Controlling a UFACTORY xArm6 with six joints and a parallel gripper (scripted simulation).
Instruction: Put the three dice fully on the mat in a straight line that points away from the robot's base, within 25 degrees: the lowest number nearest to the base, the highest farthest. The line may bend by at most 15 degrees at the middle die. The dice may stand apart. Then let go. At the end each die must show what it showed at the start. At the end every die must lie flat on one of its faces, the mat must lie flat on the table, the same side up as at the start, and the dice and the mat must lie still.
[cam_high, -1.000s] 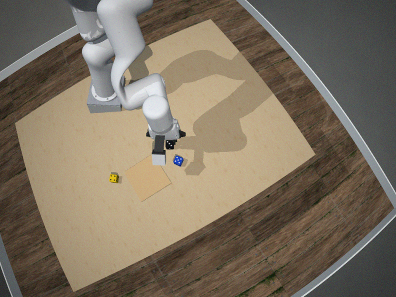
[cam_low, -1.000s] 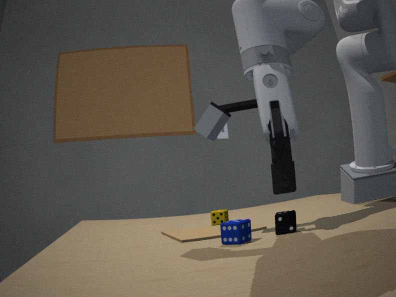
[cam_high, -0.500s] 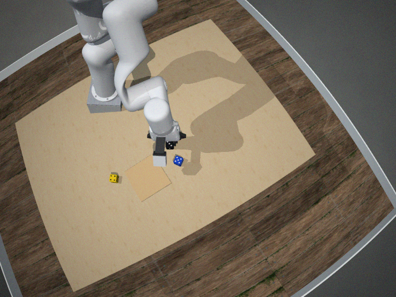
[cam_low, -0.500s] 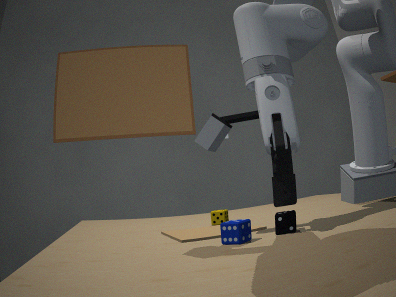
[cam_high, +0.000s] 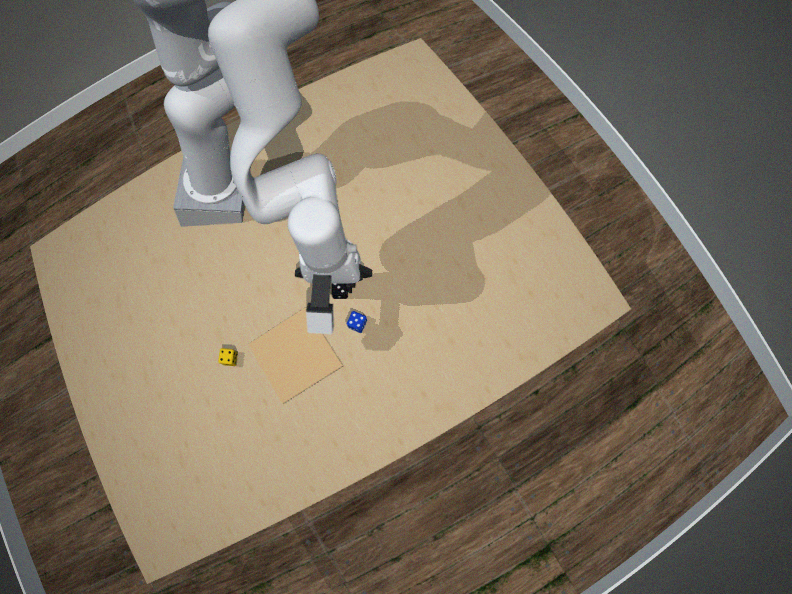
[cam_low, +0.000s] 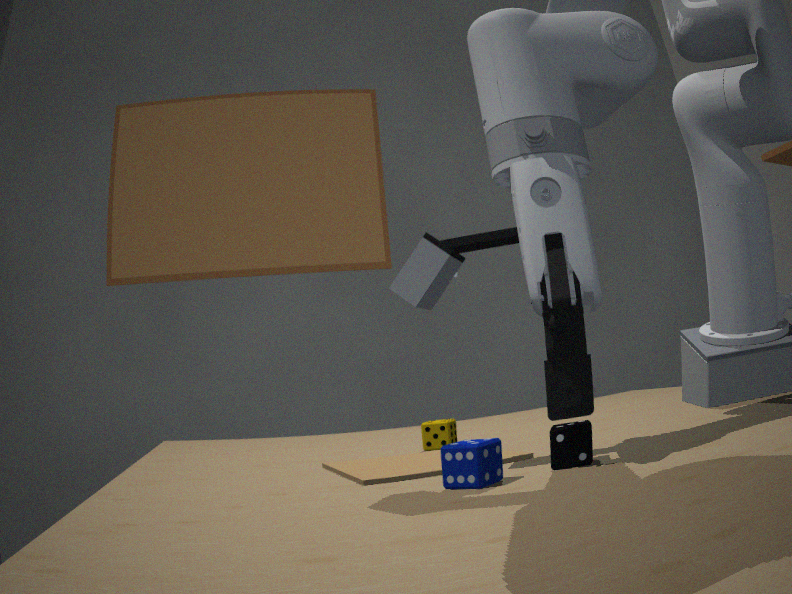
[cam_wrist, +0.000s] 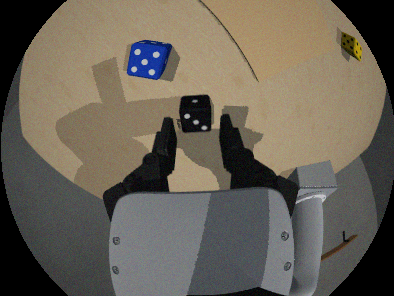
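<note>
Right now the black die is 40 mm below my hand. Also, from my hand: thin tan mat (130 mm to the right, 90 mm ahead, 50 mm below); blue die (70 mm ahead, 40 mm below, 10 mm to the left); yellow die (260 mm to the right, 60 mm ahead, 40 mm below).
</note>
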